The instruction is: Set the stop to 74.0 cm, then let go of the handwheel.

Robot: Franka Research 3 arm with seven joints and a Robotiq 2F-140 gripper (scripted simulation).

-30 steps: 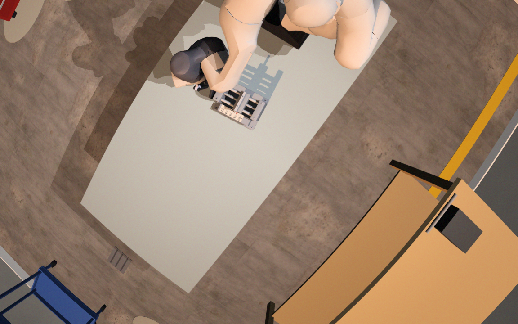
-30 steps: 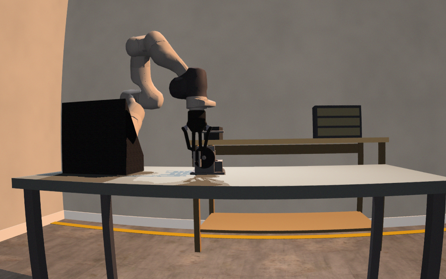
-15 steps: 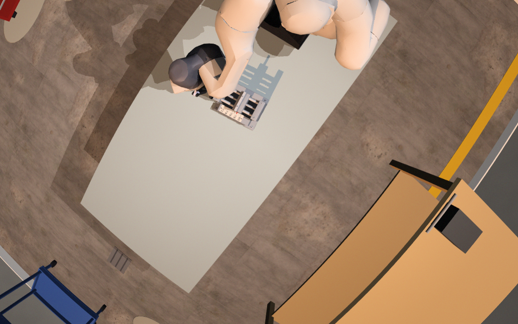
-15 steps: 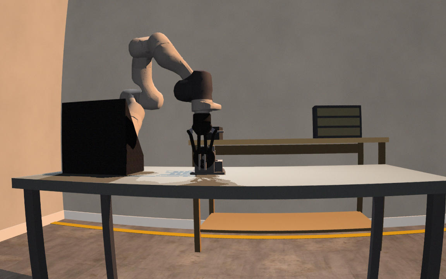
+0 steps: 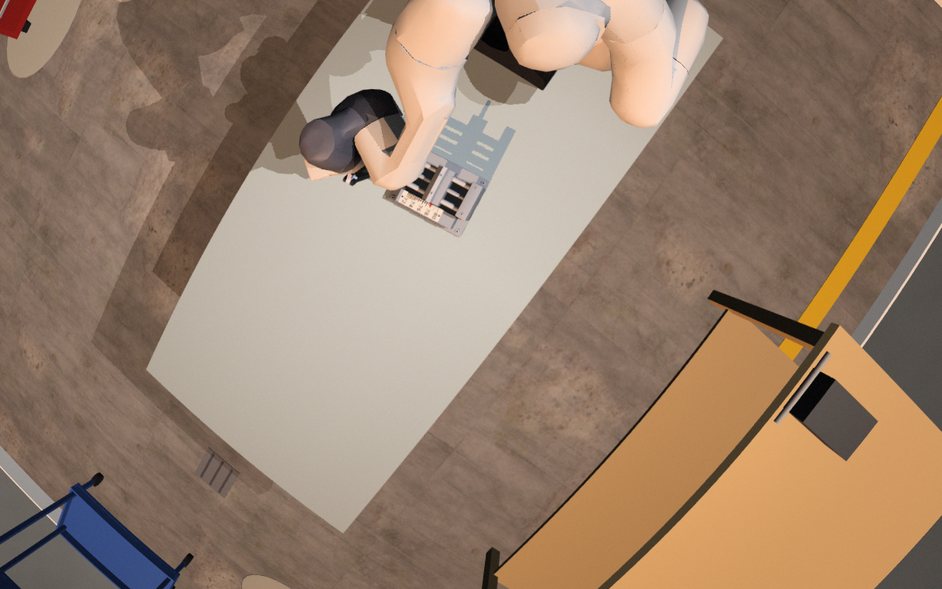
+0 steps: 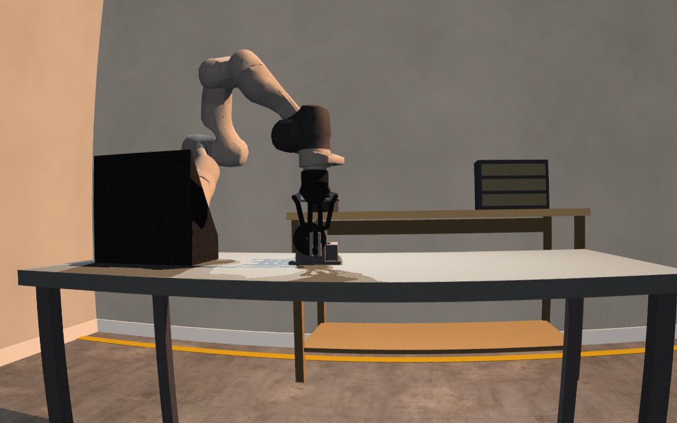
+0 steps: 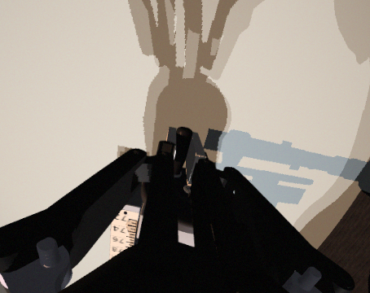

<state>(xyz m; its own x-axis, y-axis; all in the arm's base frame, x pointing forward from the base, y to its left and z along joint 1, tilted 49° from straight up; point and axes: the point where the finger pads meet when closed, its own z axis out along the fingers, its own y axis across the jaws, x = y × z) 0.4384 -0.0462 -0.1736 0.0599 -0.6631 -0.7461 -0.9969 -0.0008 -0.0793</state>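
Now: the black handwheel 1 cm behind my hand, 2 cm to the left of it and 1 cm below it.
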